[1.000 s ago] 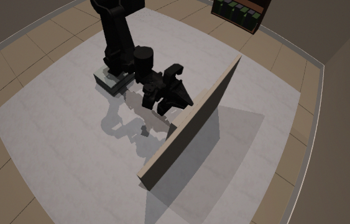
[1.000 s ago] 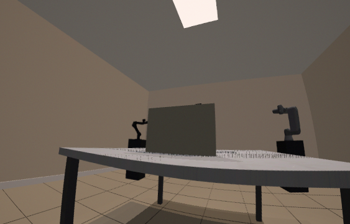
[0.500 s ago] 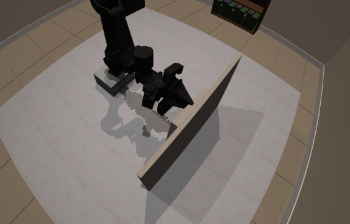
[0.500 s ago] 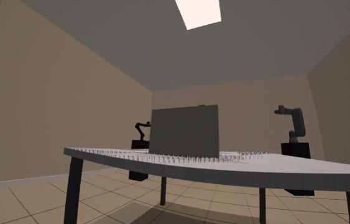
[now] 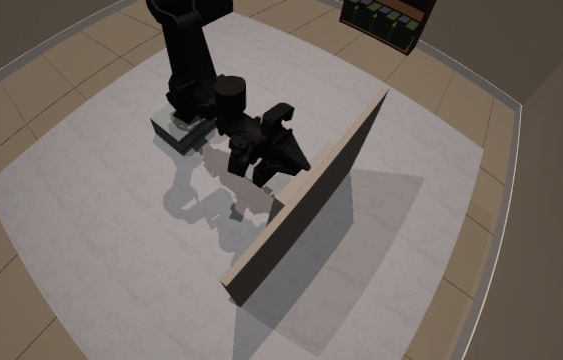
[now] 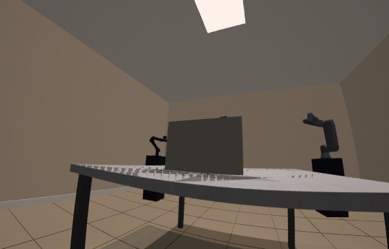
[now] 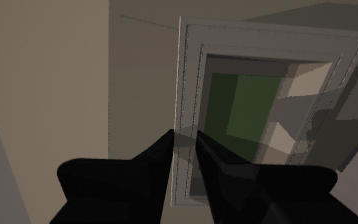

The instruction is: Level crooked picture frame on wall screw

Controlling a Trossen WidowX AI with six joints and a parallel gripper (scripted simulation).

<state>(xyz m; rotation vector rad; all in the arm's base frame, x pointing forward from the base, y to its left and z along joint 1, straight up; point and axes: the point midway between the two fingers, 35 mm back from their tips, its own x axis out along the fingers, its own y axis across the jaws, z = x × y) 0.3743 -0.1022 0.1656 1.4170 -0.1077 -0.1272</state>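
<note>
The picture frame is 10 mm ahead of my gripper tip, 10 mm to the right of it and 50 mm below it. From my gripper tip the other things lie so: wall panel 20 mm ahead, 10 mm to the right, 70 mm below.
</note>
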